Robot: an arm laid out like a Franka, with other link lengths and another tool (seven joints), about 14 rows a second.
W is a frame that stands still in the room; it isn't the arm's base.
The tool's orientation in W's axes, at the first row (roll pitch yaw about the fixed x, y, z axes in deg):
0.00, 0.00, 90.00
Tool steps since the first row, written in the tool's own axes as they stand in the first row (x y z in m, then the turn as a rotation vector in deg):
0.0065, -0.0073, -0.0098, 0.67, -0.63, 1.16
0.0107, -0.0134, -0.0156, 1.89, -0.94, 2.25
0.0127, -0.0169, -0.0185, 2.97, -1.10, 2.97
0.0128, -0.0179, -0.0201, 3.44, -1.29, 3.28
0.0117, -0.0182, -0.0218, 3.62, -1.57, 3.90
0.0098, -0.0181, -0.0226, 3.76, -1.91, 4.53
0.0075, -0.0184, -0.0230, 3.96, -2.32, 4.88
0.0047, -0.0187, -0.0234, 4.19, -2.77, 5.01
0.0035, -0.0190, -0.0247, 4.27, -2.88, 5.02
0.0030, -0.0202, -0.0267, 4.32, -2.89, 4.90
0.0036, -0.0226, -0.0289, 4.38, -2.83, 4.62
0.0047, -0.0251, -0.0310, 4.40, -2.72, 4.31
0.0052, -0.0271, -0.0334, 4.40, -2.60, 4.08
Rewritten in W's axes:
0.0073, 0.0065, -0.0098, 0.63, 0.67, 1.16
0.0134, 0.0107, -0.0156, 0.94, 1.89, 2.25
0.0169, 0.0127, -0.0185, 1.10, 2.97, 2.97
0.0179, 0.0128, -0.0201, 1.29, 3.44, 3.28
0.0182, 0.0117, -0.0218, 1.57, 3.62, 3.90
0.0181, 0.0098, -0.0226, 1.91, 3.76, 4.53
0.0184, 0.0075, -0.0230, 2.32, 3.96, 4.88
0.0187, 0.0047, -0.0234, 2.77, 4.19, 5.01
0.0190, 0.0035, -0.0247, 2.88, 4.27, 5.02
0.0202, 0.0030, -0.0267, 2.89, 4.32, 4.90
0.0226, 0.0036, -0.0289, 2.83, 4.38, 4.62
0.0251, 0.0047, -0.0310, 2.72, 4.40, 4.31
0.0271, 0.0052, -0.0334, 2.60, 4.40, 4.08

